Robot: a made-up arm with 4 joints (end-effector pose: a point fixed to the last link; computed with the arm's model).
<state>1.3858 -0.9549 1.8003 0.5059</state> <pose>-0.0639 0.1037 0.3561 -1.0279 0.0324 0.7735</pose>
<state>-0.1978 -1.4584 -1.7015 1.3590</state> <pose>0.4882 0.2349 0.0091 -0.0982 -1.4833 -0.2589</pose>
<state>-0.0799 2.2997 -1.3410 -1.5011</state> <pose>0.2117 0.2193 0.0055 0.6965 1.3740 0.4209</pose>
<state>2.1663 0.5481 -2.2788 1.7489</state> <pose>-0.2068 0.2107 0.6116 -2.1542 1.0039 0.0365</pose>
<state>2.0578 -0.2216 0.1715 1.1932</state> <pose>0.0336 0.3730 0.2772 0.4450 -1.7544 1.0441</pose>
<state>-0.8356 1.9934 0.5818 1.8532</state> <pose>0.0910 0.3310 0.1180 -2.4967 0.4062 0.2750</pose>
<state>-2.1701 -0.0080 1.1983 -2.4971</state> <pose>0.1050 0.1792 -0.1385 -0.4798 -0.0486 1.8088</pose>
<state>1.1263 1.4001 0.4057 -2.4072</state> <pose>0.0611 0.1149 0.2278 -0.8369 -1.4211 -0.7071</pose>
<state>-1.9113 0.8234 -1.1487 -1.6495</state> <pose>0.0410 0.2139 -0.1435 -1.0520 2.8587 0.5331</pose>
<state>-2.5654 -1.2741 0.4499 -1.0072</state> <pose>-0.0572 0.3324 -0.1989 -0.1185 1.1860 2.7174</pose>
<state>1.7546 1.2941 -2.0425 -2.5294</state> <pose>-0.1032 0.1162 0.5209 -0.8569 0.3868 -0.1045</pose>
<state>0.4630 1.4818 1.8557 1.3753</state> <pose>0.2132 0.4003 -0.0739 1.1843 -0.1831 2.7454</pose>
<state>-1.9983 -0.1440 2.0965 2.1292</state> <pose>0.0222 0.0156 -0.0232 -1.2807 -1.5740 0.3709</pose>
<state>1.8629 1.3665 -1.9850 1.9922</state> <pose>-0.0816 0.3177 0.6661 -2.6343 0.2905 0.1076</pose>
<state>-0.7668 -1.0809 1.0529 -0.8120</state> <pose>0.3579 0.2532 0.0587 -1.1513 0.6237 1.7958</pose>
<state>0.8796 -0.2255 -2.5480 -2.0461</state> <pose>0.0833 0.3183 0.5381 0.0244 1.5718 -1.6040</pose>
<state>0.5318 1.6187 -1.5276 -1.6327</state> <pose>0.2067 0.1714 0.2463 -0.0310 0.9938 0.0736</pose>
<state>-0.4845 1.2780 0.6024 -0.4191</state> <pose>0.1069 0.3059 -0.1684 0.8974 -0.0162 0.1969</pose>
